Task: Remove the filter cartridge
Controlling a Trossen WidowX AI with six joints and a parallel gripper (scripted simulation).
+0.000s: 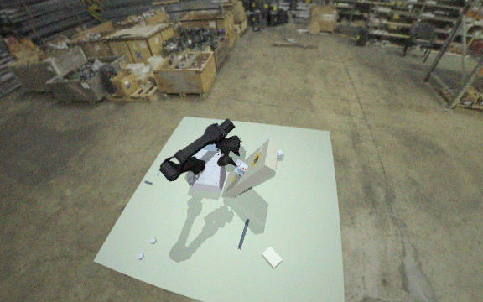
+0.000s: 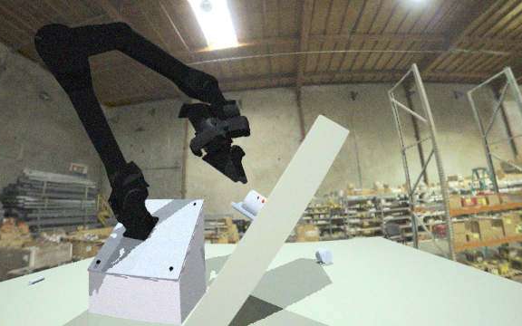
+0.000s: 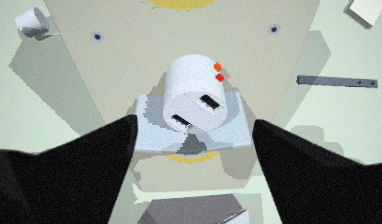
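Right now my gripper tip is 4 cm above the round filter cartridge and 2 cm short of it. Round my gripper tip: grey-blue tray (32 cm behind, 27 cm to the left, 26 cm below).
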